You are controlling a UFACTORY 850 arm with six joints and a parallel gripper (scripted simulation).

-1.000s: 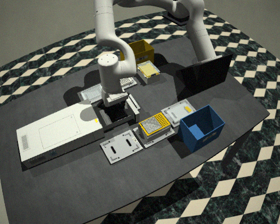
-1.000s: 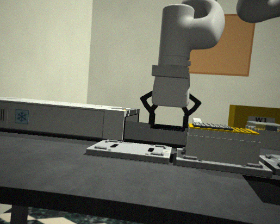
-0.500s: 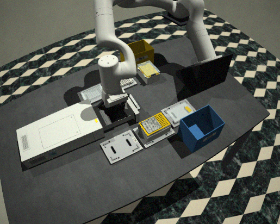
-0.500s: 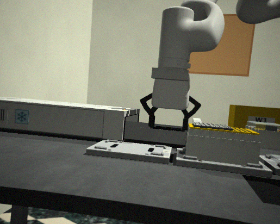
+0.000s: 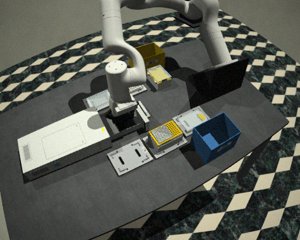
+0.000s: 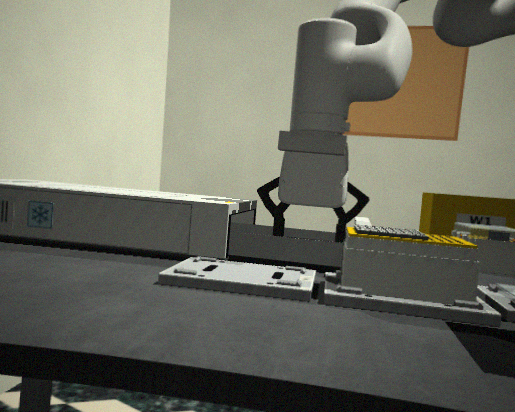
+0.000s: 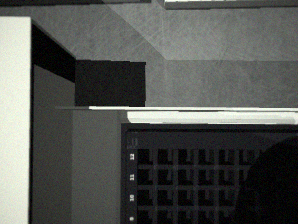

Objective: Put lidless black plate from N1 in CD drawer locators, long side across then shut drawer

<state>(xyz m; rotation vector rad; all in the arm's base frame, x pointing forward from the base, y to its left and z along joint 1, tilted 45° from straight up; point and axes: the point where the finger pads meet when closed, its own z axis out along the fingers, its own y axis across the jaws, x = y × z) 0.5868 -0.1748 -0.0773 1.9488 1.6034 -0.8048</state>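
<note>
Now: hand 1 cm above the black plate. From my hand the other things lie so: white cooler CD: 18 cm ahead, 2 cm to the right, 1 cm above; blue bin: 26 cm behind, 35 cm to the left; yellow-topped tip box: 10 cm behind, 20 cm to the left, 2 cm above.
</note>
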